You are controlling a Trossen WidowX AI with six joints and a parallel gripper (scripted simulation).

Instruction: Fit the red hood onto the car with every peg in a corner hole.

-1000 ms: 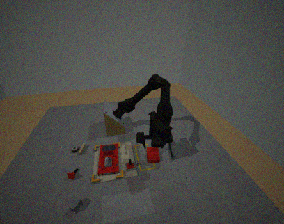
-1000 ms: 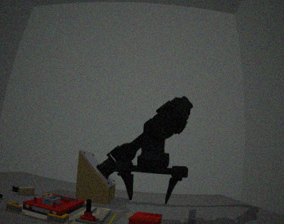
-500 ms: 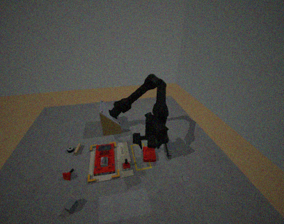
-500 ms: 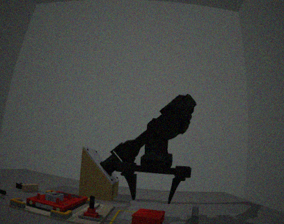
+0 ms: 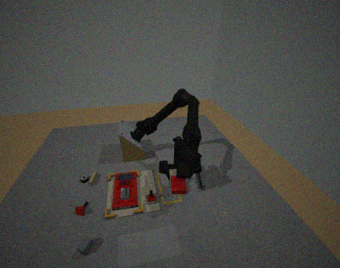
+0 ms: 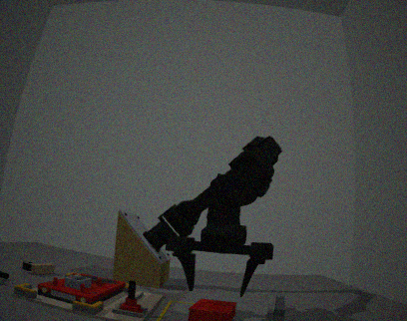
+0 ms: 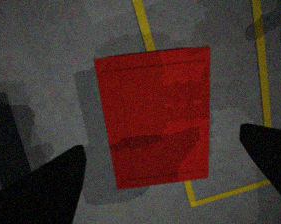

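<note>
Right now my gripper tip is 3 cm above the red hood. Also, from my gripper tip: tan block (40 cm to the right, 17 cm behind, 4 cm below); wheel (44 cm to the right, 19 cm behind, 4 cm below).
</note>
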